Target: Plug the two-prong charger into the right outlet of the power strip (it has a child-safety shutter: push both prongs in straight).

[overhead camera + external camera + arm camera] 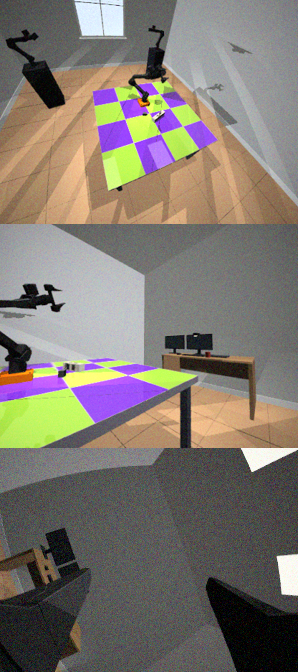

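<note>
Now: the black two-prong charger 540 mm below my gripper tip, 160 mm to the right of it and 20 mm behind it.
</note>
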